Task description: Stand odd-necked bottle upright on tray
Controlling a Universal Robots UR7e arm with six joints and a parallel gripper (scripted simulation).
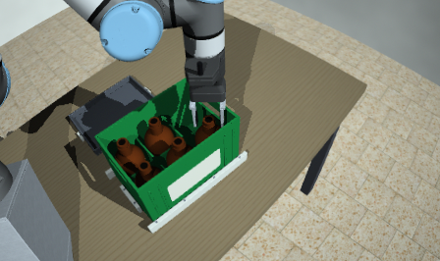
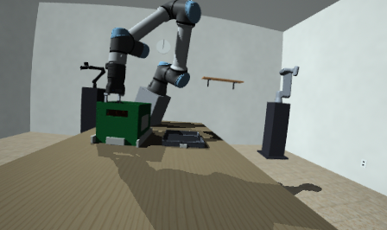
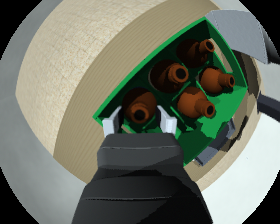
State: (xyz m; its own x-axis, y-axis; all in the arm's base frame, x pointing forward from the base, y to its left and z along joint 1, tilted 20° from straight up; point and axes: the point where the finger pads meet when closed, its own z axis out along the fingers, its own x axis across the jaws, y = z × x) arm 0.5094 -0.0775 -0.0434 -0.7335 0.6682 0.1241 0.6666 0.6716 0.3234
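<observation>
Now: hand 90 mm past the crate, 80 mm above it and 40 mm to the right of it. Round my hand: dark grey tray (320 mm to the left, 150 mm below, 130 mm behind).
</observation>
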